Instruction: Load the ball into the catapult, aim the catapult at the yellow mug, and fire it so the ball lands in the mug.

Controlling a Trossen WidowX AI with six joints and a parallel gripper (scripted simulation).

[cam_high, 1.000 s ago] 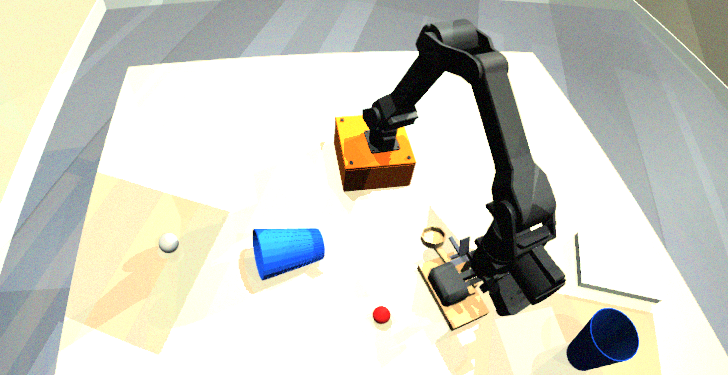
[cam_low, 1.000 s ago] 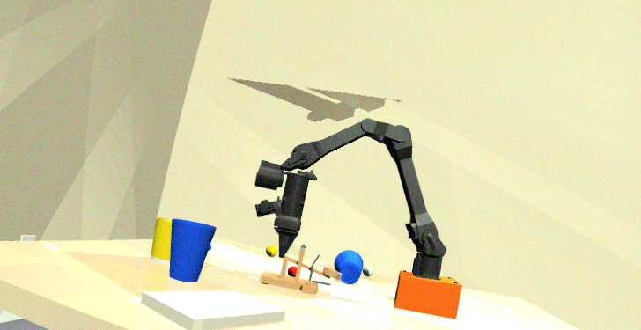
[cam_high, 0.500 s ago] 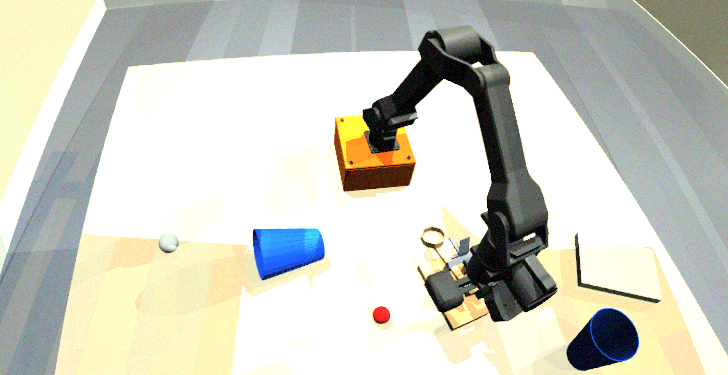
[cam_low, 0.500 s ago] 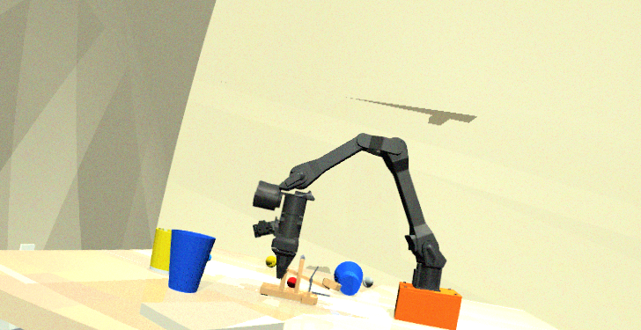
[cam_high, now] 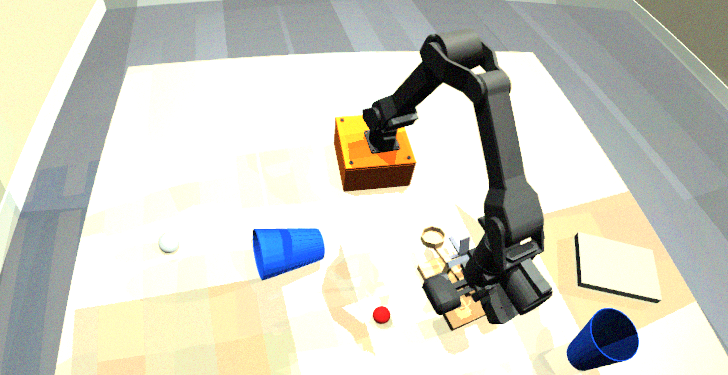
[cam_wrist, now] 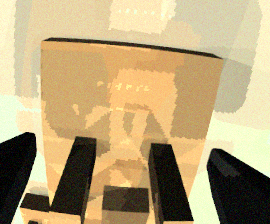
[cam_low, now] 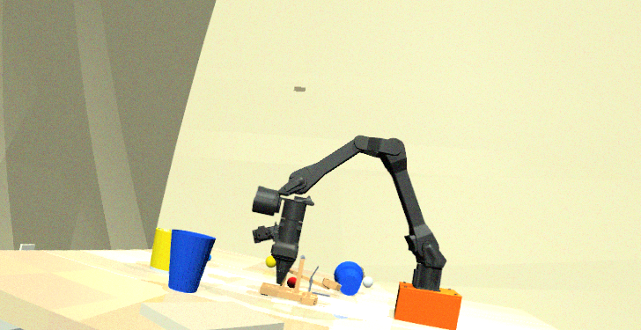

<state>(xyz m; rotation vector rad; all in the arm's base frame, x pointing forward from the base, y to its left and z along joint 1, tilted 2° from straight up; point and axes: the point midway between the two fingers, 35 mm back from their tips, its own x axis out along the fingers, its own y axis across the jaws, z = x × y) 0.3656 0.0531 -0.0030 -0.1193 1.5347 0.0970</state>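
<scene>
My gripper tip is now 15 cm to the left of the red ball, 2 cm above it and 1 cm past it. The rest, counted from my gripper tip: flat white slab (39 cm to the left, 3 cm ahead, 2 cm below); then yellow mug (28 cm ahead, 5 cm to the left); then wooden catapult (7 cm behind, 2 cm above).
</scene>
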